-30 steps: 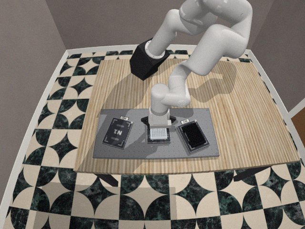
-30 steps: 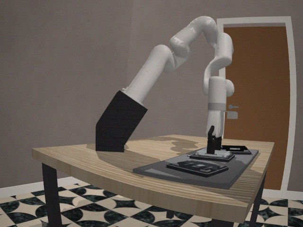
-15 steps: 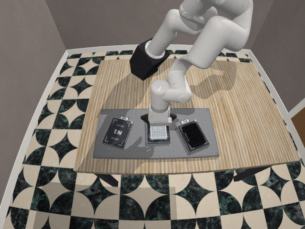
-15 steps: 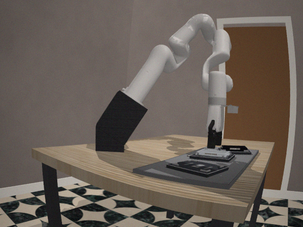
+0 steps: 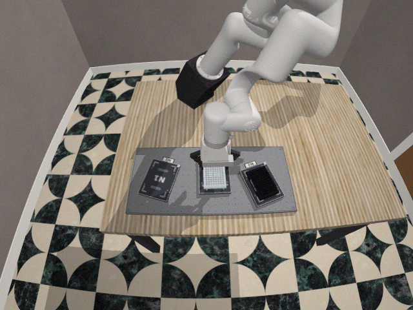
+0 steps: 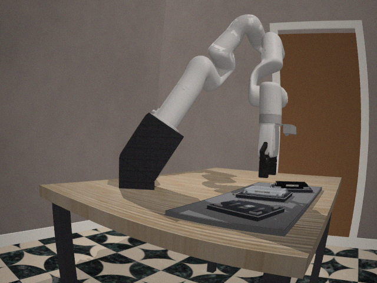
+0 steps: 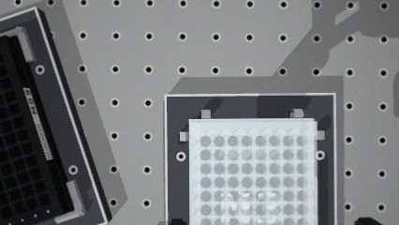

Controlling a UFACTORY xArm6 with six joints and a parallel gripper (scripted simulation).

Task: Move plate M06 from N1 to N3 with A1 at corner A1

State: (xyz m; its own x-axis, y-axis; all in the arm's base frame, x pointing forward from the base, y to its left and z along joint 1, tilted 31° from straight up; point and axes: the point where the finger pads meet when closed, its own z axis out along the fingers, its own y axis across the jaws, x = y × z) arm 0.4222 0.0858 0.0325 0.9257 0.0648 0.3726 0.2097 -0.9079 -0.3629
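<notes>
Right now the well plate M06 is 60 mm below my hand. From my hand the other things lie so: nest N3: 70 mm below; black plate M09: 10 mm ahead, 190 mm to the left, 60 mm below; nest N1: 60 mm ahead, 210 mm to the right, 70 mm below.
</notes>
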